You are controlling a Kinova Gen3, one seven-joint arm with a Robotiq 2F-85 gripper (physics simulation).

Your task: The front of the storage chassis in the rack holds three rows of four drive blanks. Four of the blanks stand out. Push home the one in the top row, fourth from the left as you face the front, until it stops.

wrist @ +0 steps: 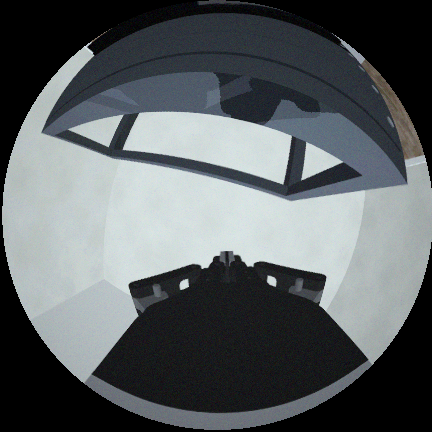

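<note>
The rack [215, 35] is a dark grey-blue frame that arches across the upper part of the wrist view. Openings show between its bars, with the pale wall behind them. The storage chassis and its drive blanks cannot be made out in this view, nor can the fourth blank of the top row. My gripper [226, 259] is shut and empty, its fingertips together at the middle of the view, below the rack's lower bar in the picture and apart from it. A dark shadow lies on the rack's grey-blue face.
Pale walls [230, 215] show behind the gripper and through the rack's openings. A strip of brown wooden floor [395, 105] shows at the upper right, beside the rack. A black edge [150, 22] runs along the top of the view, against the rack.
</note>
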